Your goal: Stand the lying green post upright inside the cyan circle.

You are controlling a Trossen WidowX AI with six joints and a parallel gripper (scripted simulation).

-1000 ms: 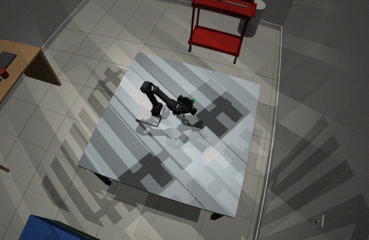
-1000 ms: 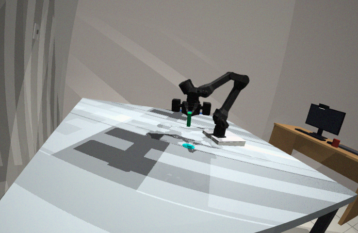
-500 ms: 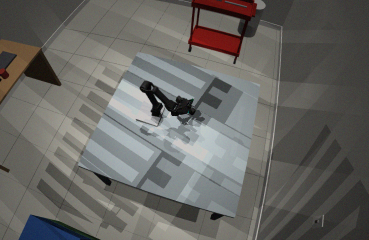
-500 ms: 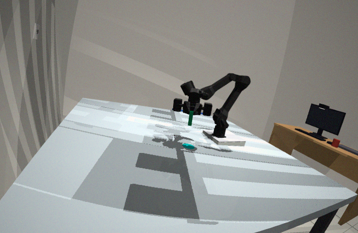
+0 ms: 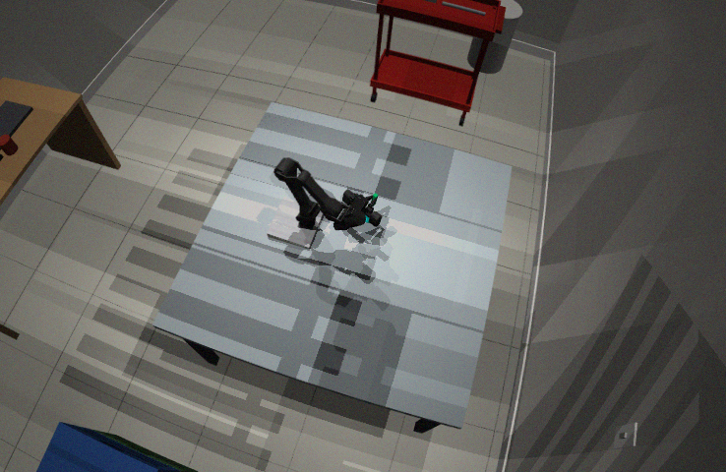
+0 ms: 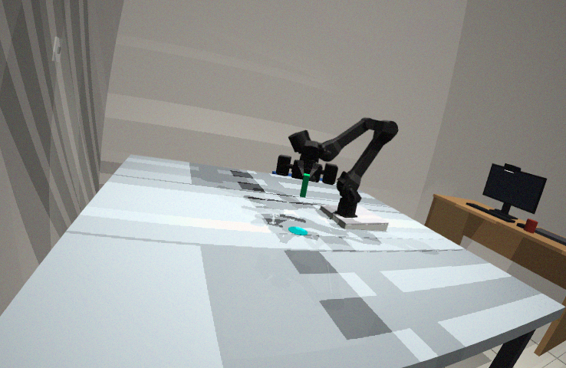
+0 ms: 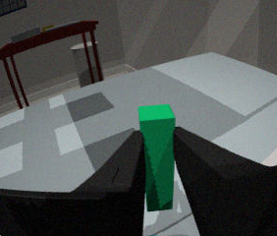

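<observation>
Now: gripper tip 16 cm above the cyan circle and 2 cm past it. Also, from my gripper tip: green post: 2 cm below.
</observation>
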